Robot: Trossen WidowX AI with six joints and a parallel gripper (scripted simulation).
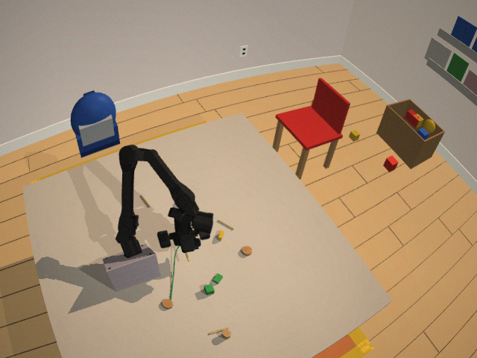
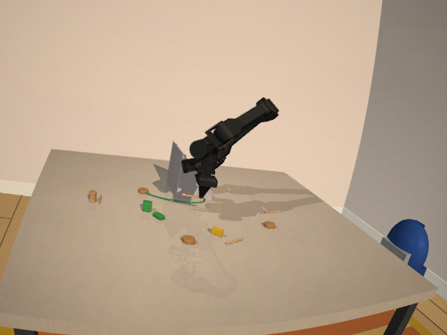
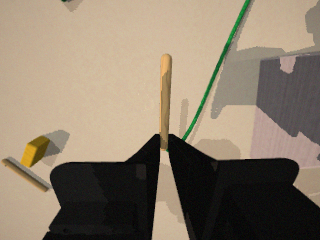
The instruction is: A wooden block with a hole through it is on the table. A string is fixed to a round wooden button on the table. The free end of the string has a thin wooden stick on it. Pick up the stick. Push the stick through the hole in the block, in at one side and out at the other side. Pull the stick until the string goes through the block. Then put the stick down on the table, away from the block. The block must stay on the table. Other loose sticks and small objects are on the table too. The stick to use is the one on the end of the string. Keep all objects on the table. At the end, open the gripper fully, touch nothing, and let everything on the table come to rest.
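Now: the green block 5 cm ahead of my gripper tip, 16 cm to the right of it and 5 cm below it. From my gripper tip the other things lie so: thin wooden stick: 1 cm to the right; yellow block: 17 cm ahead, 5 cm below; round wooden button: 18 cm behind, 16 cm to the right, 5 cm below.
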